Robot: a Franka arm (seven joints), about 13 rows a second.
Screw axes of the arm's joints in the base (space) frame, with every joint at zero. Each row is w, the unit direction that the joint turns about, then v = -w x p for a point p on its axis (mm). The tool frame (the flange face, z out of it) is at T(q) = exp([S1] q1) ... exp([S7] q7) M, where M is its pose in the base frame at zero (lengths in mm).
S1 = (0, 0, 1, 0, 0, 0)
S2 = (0, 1, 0, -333, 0, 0)
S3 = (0, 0, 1, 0, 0, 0)
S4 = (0, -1, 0, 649, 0, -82.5)
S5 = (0, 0, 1, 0, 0, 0)
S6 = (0, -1, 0, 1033, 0, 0)
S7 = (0, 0, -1, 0, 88, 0)
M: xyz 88 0 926 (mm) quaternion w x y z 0 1 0 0
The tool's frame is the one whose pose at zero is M.
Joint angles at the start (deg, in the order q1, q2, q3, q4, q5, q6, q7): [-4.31, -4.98, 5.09, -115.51, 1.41, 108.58, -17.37]
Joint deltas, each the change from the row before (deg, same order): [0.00, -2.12, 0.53, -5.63, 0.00, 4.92, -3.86]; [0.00, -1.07, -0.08, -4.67, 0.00, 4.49, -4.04]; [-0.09, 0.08, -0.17, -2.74, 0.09, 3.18, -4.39]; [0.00, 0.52, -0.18, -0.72, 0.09, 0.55, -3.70]
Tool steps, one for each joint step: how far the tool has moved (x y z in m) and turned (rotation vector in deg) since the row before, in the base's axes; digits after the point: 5 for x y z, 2 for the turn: [-0.01359, 0.00455, -0.01990, -0.19, -1.45, 4.27]; [-0.01021, -0.00137, -0.02189, -0.11, -0.93, 3.86]; [-0.00446, -0.00274, -0.01795, 0.04, -0.40, 4.02]; [-0.00108, -0.00171, -0.00942, 0.11, 0.65, 3.46]
